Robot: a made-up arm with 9 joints. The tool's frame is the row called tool.
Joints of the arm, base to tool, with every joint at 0 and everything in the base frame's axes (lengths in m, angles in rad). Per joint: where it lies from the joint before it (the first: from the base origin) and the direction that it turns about. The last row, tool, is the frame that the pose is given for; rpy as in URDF.
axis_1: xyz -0.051 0.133 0.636 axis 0 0 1
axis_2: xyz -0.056 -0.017 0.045 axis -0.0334 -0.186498 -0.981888
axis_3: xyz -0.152 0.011 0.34 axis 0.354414 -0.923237 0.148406
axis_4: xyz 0.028 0.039 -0.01 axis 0 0 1
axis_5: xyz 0.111 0.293 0.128 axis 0 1 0
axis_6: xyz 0.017 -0.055 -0.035 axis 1 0 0
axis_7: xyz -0.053 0.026 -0.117 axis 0 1 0
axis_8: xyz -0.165 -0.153 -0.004 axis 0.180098 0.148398 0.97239
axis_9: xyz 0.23 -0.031 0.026 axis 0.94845 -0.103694 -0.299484
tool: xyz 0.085 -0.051 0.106 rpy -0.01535 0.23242 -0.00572
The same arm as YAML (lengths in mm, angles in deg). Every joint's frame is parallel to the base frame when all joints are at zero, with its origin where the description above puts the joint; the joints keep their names.
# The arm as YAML. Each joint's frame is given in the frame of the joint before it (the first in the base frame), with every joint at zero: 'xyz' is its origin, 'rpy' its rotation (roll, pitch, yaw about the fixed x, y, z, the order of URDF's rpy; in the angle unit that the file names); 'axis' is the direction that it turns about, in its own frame. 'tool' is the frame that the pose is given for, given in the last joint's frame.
units:
  length: mm
  angle: deg
joints:
  - name: axis_1
    type: revolute
    origin:
      xyz: [-51.0, 133.0, 636.0]
      rpy: [0.0, 0.0, 0.0]
    axis: "+z"
  - name: axis_2
    type: revolute
    origin:
      xyz: [-56.0, -17.0, 45.0]
      rpy: [0.0, 0.0, 0.0]
    axis: [-0.0334, -0.186498, -0.981888]
  - name: axis_3
    type: revolute
    origin:
      xyz: [-152.0, 11.0, 340.0]
      rpy: [0.0, 0.0, 0.0]
    axis: [0.354414, -0.923237, 0.148406]
  - name: axis_4
    type: revolute
    origin:
      xyz: [28.0, 39.0, -10.0]
      rpy: [0.0, 0.0, 0.0]
    axis: "+z"
  - name: axis_5
    type: revolute
    origin:
      xyz: [111.0, 293.0, 128.0]
      rpy: [0.0, 0.0, 0.0]
    axis: "+y"
  - name: axis_6
    type: revolute
    origin:
      xyz: [17.0, -55.0, -35.0]
      rpy: [0.0, 0.0, 0.0]
    axis: "+x"
  - name: axis_7
    type: revolute
    origin:
      xyz: [-53.0, 26.0, -117.0]
      rpy: [0.0, 0.0, 0.0]
    axis: "+y"
  - name: axis_8
    type: revolute
    origin:
      xyz: [-165.0, -153.0, -4.0]
      rpy: [0.0, 0.0, 0.0]
    axis: [0.180098, 0.148398, 0.97239]
  - name: axis_9
    type: revolute
    origin:
      xyz: [230.0, -31.0, 26.0]
      rpy: [0.0, 0.0, 0.0]
    axis: [0.94844, -0.103704, -0.299513]
tool:
  origin:
    xyz: [85.0, -51.0, 106.0]
    rpy: [-0.88, 13.32, -0.33]

